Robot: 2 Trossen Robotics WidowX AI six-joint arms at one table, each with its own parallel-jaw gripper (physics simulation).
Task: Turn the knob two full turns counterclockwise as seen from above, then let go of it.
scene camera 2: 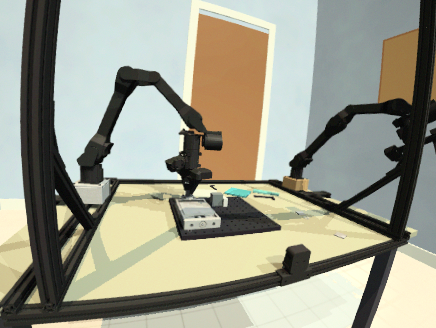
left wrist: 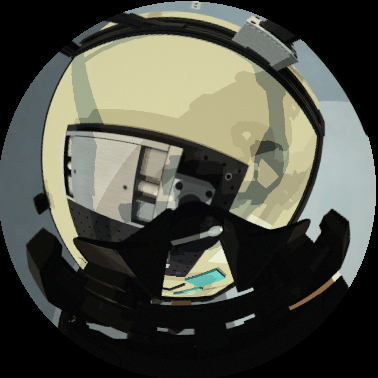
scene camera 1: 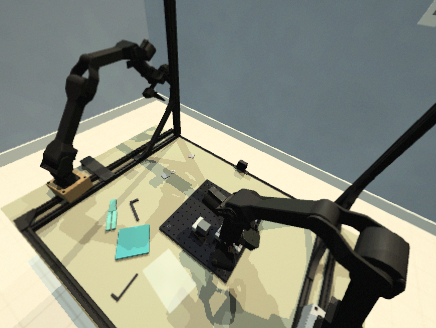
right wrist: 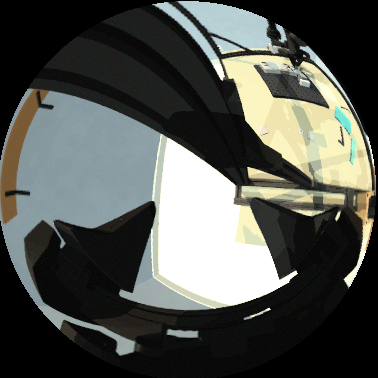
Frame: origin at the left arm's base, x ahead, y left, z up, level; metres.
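Where they show: left gripper, fingertip midpoint: [scene camera 2: 188, 192] [scene camera 1: 224, 246]; right gripper, fingertip midpoint: [scene camera 2: 422, 165] [scene camera 1: 169, 93] [right wrist: 204, 204]; left arm's base, origin of the base link: [scene camera 2: 91, 181]; right arm's base, origin of the base link: [scene camera 2: 296, 177] [scene camera 1: 67, 179].
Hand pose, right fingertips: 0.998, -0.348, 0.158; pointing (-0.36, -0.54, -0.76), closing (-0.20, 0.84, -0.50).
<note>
Each offset is from my right fingertips to the top centre of the thing, as dx, dy, dz. "spot": to the spot under its first point. Level surfaces: height alone.
The knob @(-0.663, +0.340, -0.151) [left wrist: 197, 237] is a dark round dial with a silver pointer, mounted at the near end of a black perforated board @(dz -0.226) [scene camera 1: 181, 224] [scene camera 2: 249, 221] [left wrist: 88, 222]. My left gripper [scene camera 1: 230, 250] [scene camera 2: 188, 193] [left wrist: 191, 211] points straight down and is shut on the knob, one finger on each side. In both scene views the gripper hides the knob. A grey metal box @(-0.652, +0.229, -0.197) [scene camera 2: 197, 211] [left wrist: 95, 165] sits on the board beside it. My right gripper [scene camera 1: 151, 92] [right wrist: 204, 204] is open and empty, held high at the far corner by the frame post.
A small grey block @(spot: -0.559, +0.335, -0.182) [scene camera 1: 202, 225] [scene camera 2: 217, 199] stands on the board. A teal plate @(-0.405, +0.520, -0.229) [scene camera 1: 133, 241], a teal strip @(-0.258, +0.515, -0.227) [scene camera 1: 111, 215] and two Allen keys @(-0.306, +0.440, -0.231) [scene camera 1: 134, 209] @(-0.499, +0.611, -0.233) [scene camera 1: 123, 287] lie on the table. A black upright post [scene camera 1: 172, 65] stands at the corner, and a small camera mount [scene camera 2: 296, 260] sits on the rail.
</note>
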